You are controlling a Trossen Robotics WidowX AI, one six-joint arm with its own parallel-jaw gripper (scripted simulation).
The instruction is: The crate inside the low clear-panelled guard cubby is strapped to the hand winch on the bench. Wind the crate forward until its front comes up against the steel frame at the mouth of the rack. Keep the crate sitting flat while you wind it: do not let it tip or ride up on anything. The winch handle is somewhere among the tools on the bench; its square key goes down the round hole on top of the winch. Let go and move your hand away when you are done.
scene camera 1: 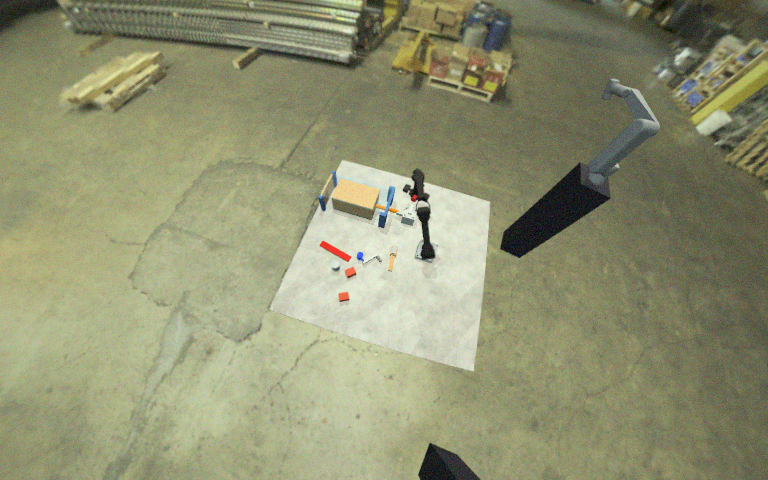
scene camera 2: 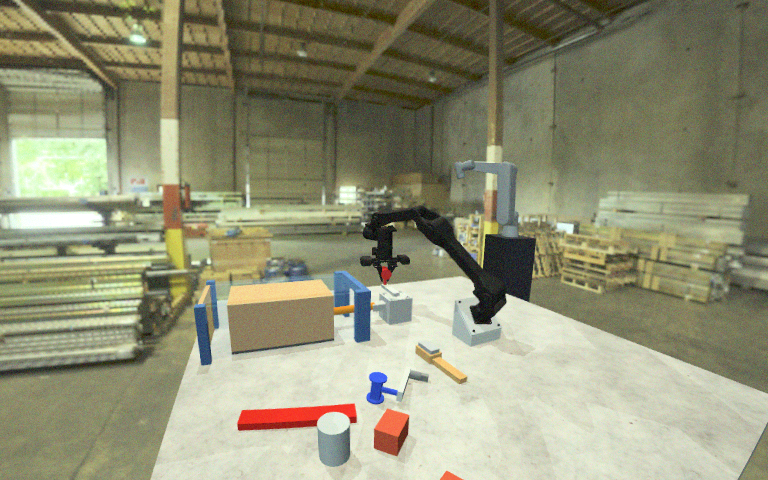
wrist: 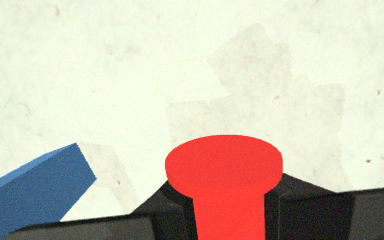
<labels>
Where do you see a wooden brush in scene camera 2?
At 427, 350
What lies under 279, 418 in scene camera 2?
A red bar.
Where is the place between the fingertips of my gripper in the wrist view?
212, 161
</labels>
